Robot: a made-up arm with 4 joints. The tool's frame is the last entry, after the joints.
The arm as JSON. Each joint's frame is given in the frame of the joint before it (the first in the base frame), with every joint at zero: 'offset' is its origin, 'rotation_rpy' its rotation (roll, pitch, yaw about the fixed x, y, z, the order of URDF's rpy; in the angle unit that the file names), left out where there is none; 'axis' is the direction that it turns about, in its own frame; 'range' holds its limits. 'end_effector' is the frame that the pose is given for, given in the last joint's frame.
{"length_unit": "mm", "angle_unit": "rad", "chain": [
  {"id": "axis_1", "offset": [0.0, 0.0, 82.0], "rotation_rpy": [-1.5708, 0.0, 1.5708], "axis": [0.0, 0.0, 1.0], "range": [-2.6, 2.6]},
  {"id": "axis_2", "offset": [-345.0, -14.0, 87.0], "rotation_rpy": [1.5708, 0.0, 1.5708], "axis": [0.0, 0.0, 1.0], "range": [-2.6, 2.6]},
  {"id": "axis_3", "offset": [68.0, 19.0, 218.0], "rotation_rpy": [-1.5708, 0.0, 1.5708], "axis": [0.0, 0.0, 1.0], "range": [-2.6, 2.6]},
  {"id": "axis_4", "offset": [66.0, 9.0, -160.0], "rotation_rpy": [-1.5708, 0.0, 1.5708], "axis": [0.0, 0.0, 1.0], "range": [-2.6, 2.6]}
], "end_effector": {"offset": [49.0, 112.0, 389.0], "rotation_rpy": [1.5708, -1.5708, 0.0]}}
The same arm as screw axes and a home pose.
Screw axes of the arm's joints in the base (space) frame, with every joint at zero. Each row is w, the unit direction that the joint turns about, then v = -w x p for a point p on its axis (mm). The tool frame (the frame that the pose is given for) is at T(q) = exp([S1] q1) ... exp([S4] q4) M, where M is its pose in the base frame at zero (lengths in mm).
S1 = (-1, 0, 0, 0, -82, 0)
S2 = (0, 1, 0, -96, 0, -87)
S3 = (0, 0, 1, -127, 106, 0)
S4 = (1, 0, 0, 0, -132, 136)
M: xyz 217 -185 -244 (mm) rpy 0 0 0 (rad, as in URDF)
Joint limits (rad, base to tool): -2.6..2.6 -2.6..2.6 -2.6..2.6 -2.6..2.6

